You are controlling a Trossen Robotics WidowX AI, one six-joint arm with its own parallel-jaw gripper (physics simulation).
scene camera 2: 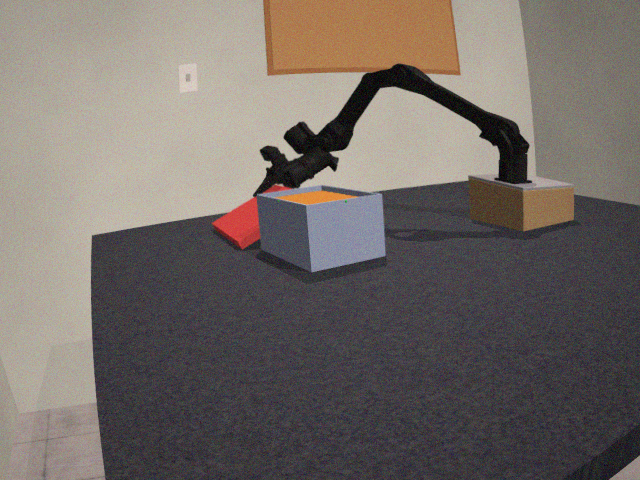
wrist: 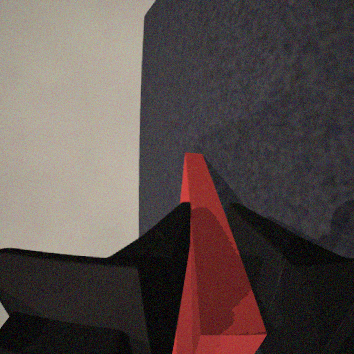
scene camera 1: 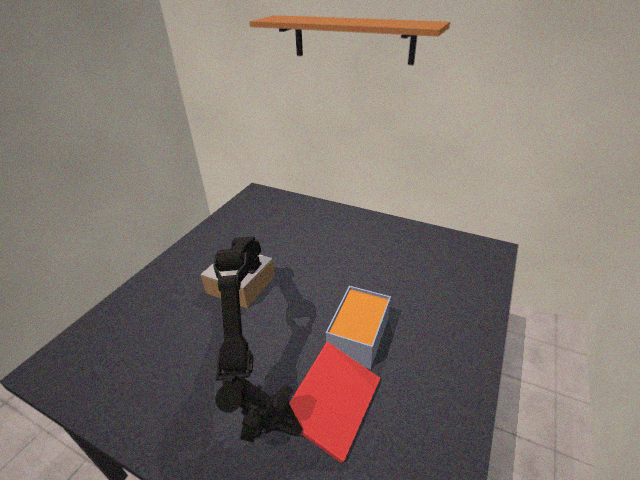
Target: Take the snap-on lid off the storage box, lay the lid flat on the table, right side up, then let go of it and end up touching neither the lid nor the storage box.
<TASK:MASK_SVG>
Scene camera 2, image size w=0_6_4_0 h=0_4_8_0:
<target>gripper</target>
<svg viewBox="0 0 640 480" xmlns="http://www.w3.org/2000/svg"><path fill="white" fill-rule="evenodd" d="M253 197L256 197L257 194L262 194L275 184L283 184L284 187L291 189L301 187L300 184L314 178L316 172L312 163L303 155L288 161L285 154L280 153L278 147L269 145L260 149L260 153L265 161L271 161L272 166L266 168L266 177L253 194Z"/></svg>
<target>red lid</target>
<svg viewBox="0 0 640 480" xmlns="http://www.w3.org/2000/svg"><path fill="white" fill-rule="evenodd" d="M256 197L212 223L216 231L241 249L260 239ZM262 194L290 190L291 188L274 185Z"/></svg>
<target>blue-grey storage box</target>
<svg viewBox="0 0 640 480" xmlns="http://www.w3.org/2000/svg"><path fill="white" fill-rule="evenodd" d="M256 195L261 250L310 272L386 256L382 194L318 185Z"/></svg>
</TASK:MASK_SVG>
